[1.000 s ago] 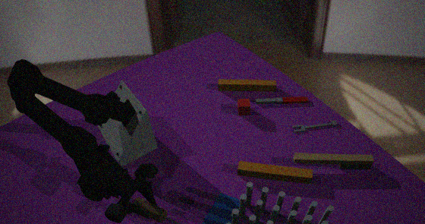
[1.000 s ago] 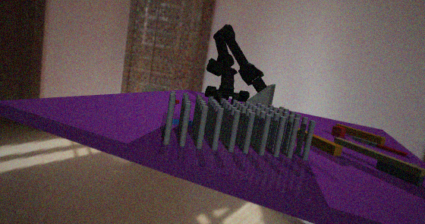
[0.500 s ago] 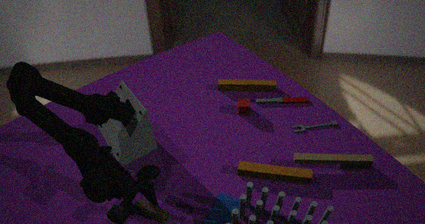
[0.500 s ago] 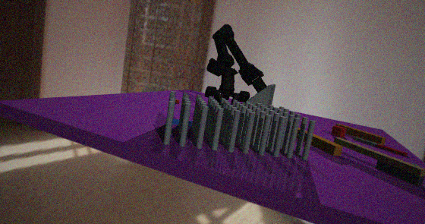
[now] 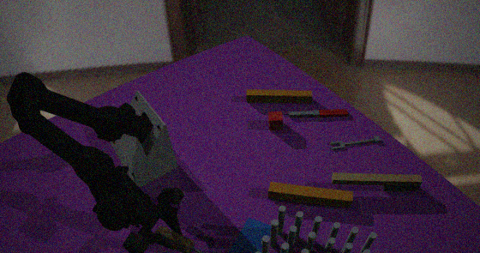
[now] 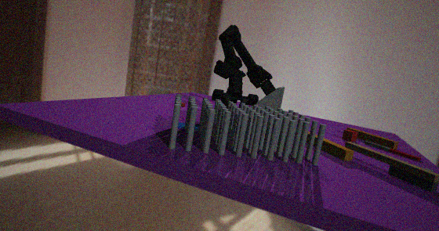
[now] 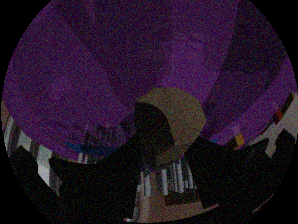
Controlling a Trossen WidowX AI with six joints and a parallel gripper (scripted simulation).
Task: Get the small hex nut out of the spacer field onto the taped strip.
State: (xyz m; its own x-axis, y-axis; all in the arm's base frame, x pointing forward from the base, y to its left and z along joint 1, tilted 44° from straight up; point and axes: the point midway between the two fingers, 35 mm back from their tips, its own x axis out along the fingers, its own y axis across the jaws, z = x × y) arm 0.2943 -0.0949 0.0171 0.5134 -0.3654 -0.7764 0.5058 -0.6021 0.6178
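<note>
Right now the blue taped strip is 15 cm ahead of my gripper tip, 4 cm to the left of it and 3 cm below it. Also, from my gripper tip: red block: 44 cm to the left, 21 cm behind, 1 cm below; then small red thing: 30 cm to the right, 11 cm behind, 2 cm below; then thin rod: 9 cm ahead, 5 cm to the left.
</note>
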